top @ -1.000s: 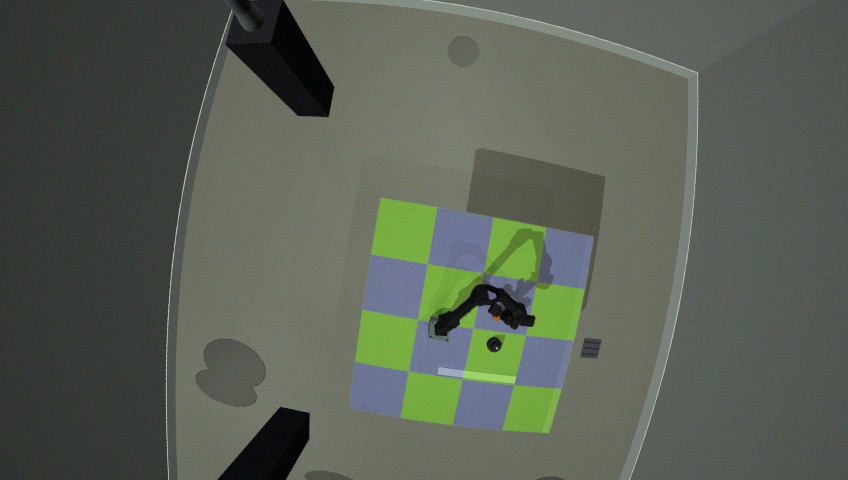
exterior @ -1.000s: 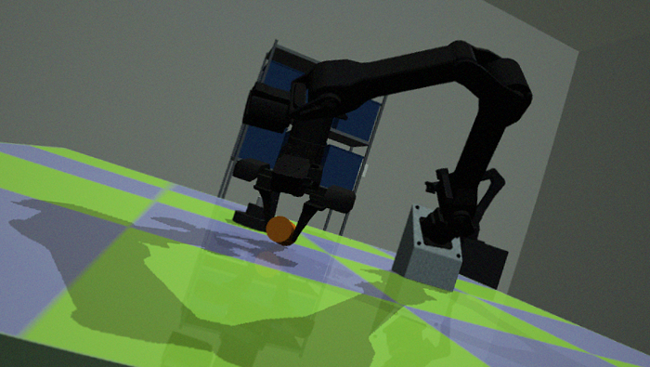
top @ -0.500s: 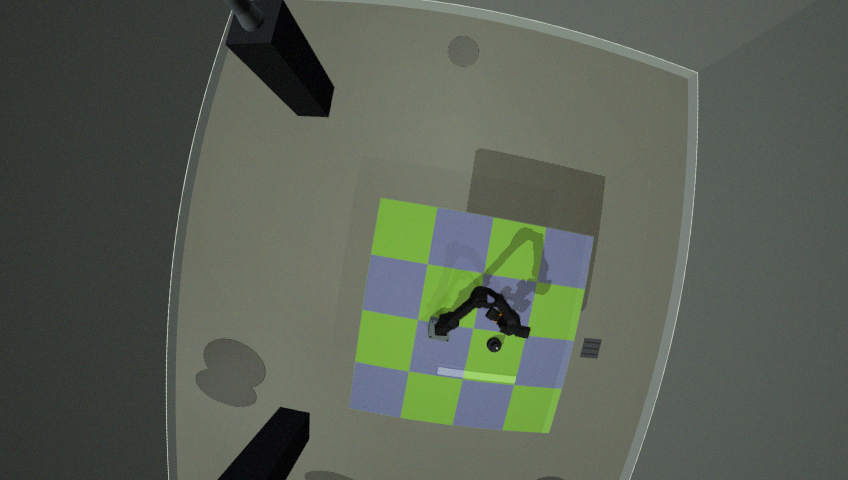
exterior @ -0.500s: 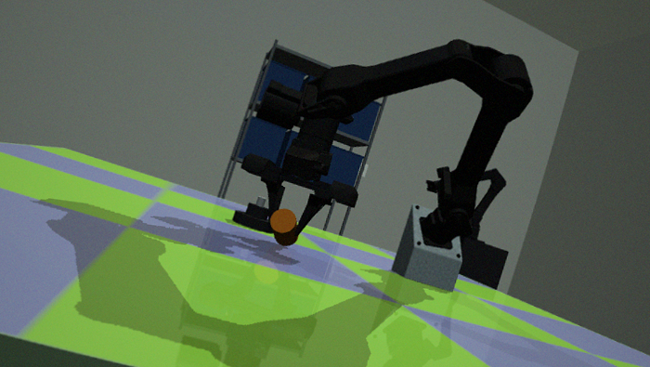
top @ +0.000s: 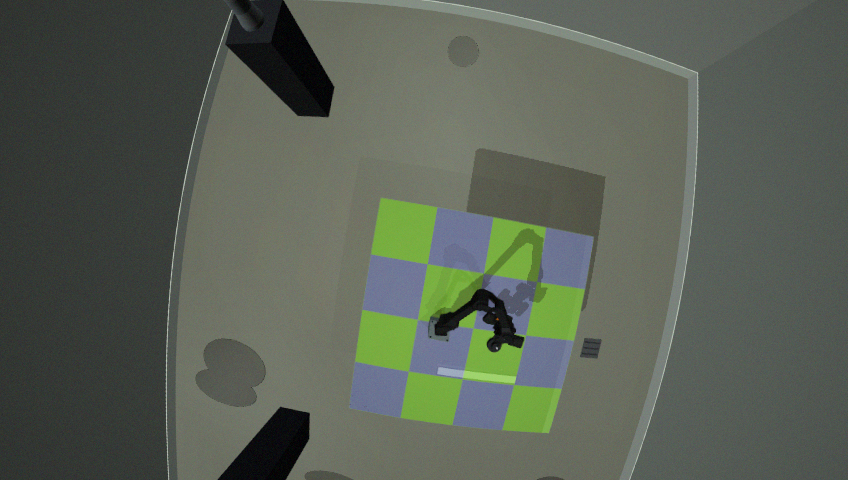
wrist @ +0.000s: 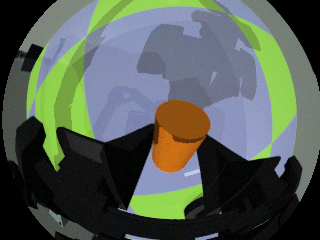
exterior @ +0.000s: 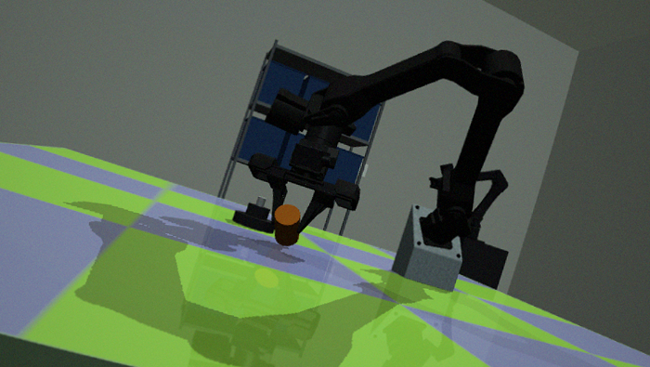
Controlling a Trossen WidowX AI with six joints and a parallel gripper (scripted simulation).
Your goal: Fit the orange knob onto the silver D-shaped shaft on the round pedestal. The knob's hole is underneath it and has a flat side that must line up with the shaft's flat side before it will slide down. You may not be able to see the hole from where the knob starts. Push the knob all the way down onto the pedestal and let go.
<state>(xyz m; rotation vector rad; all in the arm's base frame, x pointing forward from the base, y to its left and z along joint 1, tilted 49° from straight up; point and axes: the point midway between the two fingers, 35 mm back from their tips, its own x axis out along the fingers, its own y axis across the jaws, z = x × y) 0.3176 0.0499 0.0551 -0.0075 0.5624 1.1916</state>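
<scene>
Right now the black round pedestal is 180 mm to the right of my gripper tip and 10 mm ahead of it. The rest, counted from my gripper tip: orange knob: 10 mm above.
</scene>
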